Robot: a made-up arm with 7 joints. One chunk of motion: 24 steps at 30 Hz.
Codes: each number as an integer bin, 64 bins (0 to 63) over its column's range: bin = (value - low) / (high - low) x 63, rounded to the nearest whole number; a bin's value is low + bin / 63 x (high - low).
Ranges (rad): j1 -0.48..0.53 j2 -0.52..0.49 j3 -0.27..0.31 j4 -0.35..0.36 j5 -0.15..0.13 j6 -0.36..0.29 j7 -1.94..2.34
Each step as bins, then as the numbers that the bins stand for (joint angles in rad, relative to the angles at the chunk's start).
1 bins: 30 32 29 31 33 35 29
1 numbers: 0.0010 -0.0070 -0.0030 -0.0006 -0.0033 0.0011 0.0302
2 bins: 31 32 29 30 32 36 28
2 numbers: 0.0170 -0.0070 -0.0030 -0.0119 -0.0078 0.0114 -0.0378
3 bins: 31 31 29 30 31 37 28
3 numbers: 0.0170 -0.0230 -0.0030 -0.0119 -0.0122 0.0217 -0.0378
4 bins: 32 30 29 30 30 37 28
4 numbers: 0.0330 -0.0390 -0.0030 -0.0119 -0.0167 0.0217 -0.0378
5 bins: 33 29 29 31 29 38 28
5 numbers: 0.0490 -0.0551 -0.0030 -0.0006 -0.0211 0.0321 -0.0378
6 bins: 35 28 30 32 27 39 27
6 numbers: 0.0811 -0.0711 0.0062 0.0106 -0.0300 0.0424 -0.1057
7 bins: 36 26 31 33 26 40 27
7 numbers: 0.0971 -0.1032 0.0154 0.0219 -0.0344 0.0527 -0.1057
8 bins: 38 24 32 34 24 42 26
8 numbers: 0.1292 -0.1352 0.0246 0.0332 -0.0433 0.0733 -0.1737
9 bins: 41 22 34 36 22 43 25
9 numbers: 0.1773 -0.1673 0.0430 0.0557 -0.0522 0.0837 -0.2416
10 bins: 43 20 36 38 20 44 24
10 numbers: 0.2094 -0.1994 0.0614 0.0783 -0.0611 0.0940 -0.3095
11 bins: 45 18 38 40 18 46 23
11 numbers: 0.2414 -0.2314 0.0798 0.1008 -0.0700 0.1146 -0.3775
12 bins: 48 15 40 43 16 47 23
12 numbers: 0.2895 -0.2795 0.0983 0.1346 -0.0789 0.1249 -0.3775
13 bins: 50 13 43 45 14 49 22
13 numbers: 0.3216 -0.3116 0.1259 0.1571 -0.0878 0.1456 -0.4454
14 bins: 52 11 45 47 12 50 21
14 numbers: 0.3537 -0.3437 0.1443 0.1797 -0.0967 0.1559 -0.5133
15 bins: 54 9 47 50 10 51 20
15 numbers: 0.3857 -0.3757 0.1627 0.2135 -0.1056 0.1662 -0.5813
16 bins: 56 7 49 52 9 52 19
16 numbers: 0.4178 -0.4078 0.1811 0.2360 -0.1100 0.1765 -0.6492
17 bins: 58 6 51 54 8 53 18
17 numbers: 0.4498 -0.4238 0.1995 0.2586 -0.1144 0.1868 -0.7171
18 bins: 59 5 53 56 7 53 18
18 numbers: 0.4659 -0.4398 0.2179 0.2811 -0.1189 0.1868 -0.7171
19 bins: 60 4 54 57 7 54 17
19 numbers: 0.4819 -0.4559 0.2271 0.2924 -0.1189 0.1971 -0.7851
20 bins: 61 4 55 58 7 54 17
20 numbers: 0.4979 -0.4559 0.2363 0.3037 -0.1189 0.1971 -0.7851
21 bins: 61 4 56 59 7 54 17
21 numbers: 0.4979 -0.4559 0.2456 0.3149 -0.1189 0.1971 -0.7851
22 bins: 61 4 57 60 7 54 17
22 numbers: 0.4979 -0.4559 0.2548 0.3262 -0.1189 0.1971 -0.7851
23 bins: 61 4 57 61 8 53 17
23 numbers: 0.4979 -0.4559 0.2548 0.3375 -0.1144 0.1868 -0.7851
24 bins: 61 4 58 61 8 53 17
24 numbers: 0.4979 -0.4559 0.2640 0.3375 -0.1144 0.1868 -0.7851
